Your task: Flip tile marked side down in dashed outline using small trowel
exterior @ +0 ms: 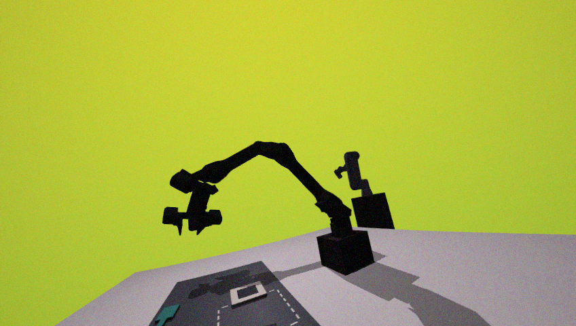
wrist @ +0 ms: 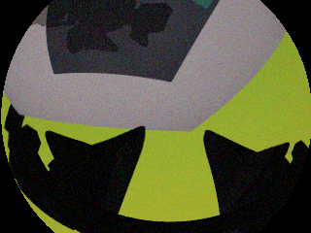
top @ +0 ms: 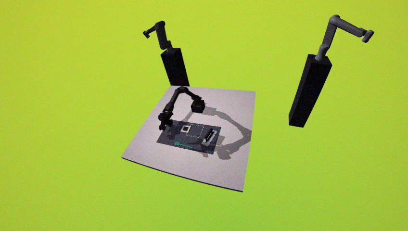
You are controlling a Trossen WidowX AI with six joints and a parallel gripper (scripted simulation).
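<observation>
The small trowel is 160 mm behind my gripper tip, 460 mm to the left of it and 140 mm below it. Also, from my gripper tip: teal tool-shaped piece 30 mm ahead, 200 mm to the left, 180 mm below; dark mat 110 mm behind, 220 mm to the left, 200 mm below; tan tile 180 mm behind, 160 mm to the left, 180 mm below.
</observation>
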